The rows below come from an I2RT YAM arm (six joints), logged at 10 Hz.
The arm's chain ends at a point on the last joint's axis. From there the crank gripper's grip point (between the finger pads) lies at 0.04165 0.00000 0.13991 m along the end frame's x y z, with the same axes.
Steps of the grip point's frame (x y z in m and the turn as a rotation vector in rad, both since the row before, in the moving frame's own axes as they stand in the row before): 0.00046 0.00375 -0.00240 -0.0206 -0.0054 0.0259; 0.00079 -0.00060 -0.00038 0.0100 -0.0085 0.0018; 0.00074 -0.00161 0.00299 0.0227 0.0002 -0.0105; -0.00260 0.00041 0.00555 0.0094 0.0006 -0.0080; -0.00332 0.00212 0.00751 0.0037 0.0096 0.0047
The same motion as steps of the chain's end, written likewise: 0.00127 -0.00020 -0.00258 -0.0206 -0.0054 0.0259; 0.00198 0.00073 -0.00072 0.0100 -0.0085 0.0018; 0.00073 0.00200 0.00304 0.0227 0.0002 -0.0105; -0.00268 0.00206 0.00558 0.0094 0.0006 -0.0080; -0.00466 0.00244 0.00792 0.0037 0.0096 0.0047
